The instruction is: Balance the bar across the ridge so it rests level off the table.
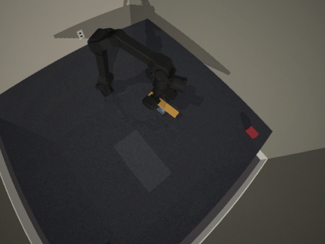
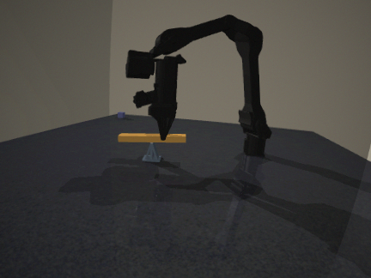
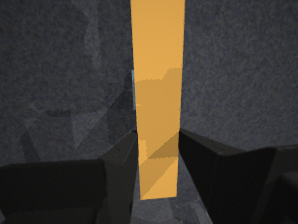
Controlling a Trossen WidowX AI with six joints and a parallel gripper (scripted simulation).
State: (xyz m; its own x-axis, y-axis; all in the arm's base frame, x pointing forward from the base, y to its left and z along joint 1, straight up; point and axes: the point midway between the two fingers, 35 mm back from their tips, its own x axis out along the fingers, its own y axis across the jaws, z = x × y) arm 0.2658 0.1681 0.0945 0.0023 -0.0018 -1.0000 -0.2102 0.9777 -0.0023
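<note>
Right now the orange bar is 3 cm ahead of my gripper tip and 1 cm to the left of it. From my gripper tip the other things lie so: blue-grey triangular ridge 3 cm ahead, 1 cm to the left, 3 cm below; small purple cube 47 cm ahead, 67 cm to the right, 4 cm below; red block 47 cm ahead, 33 cm to the left, 4 cm below.
</note>
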